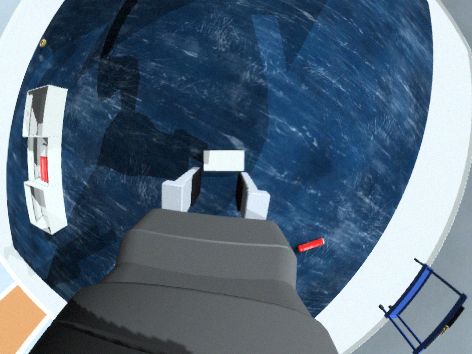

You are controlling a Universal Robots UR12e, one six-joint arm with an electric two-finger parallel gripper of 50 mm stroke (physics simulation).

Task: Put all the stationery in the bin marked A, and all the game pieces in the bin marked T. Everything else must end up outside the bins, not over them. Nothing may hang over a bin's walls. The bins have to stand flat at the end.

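Places are measured from the arm's base along level axes (x ahead, y left, z up), in millimetres.
Pixels of known places: gripper, fingertip midpoint: (218, 181).
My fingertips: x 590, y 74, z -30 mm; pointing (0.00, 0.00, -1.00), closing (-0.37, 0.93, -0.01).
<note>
Ahead of a thing's pixels: the offset from my fingertips to its top centre. "pt": to the spot under its first point.
My gripper (218, 181) is open and empty above the blue table. A plain white block @[dx -11, dy -3, dz -75 mm] (224, 160) lies just beyond the fingertips, in line with the gap between them. A small red cylinder @[dx +40, dy +176, dz -72 mm] (311, 245) lies to the right of the gripper body. Three joined-looking white bins stand in a row at the far left: an upper bin @[pt dx +40, dy -296, dz -70 mm] (58, 111), the middle bin A @[dx +134, dy -306, dz -36 mm] (55, 159) and a lower bin @[pt dx +197, dy -238, dz -59 mm] (55, 207). The red eraser @[dx +138, dy -299, dz -62 mm] (44, 169) is inside the middle bin. The bins' labels cannot be read from here, and their floors are partly hidden by their walls.
A small brass-coloured piece @[dx -66, dy -502, dz -74 mm] (43, 43) lies near the table's upper left edge. The blue table has a broad white rim (447, 100). A blue metal-framed chair (411, 292) stands beyond the rim at the lower right. The arm's shadow falls across the table.
</note>
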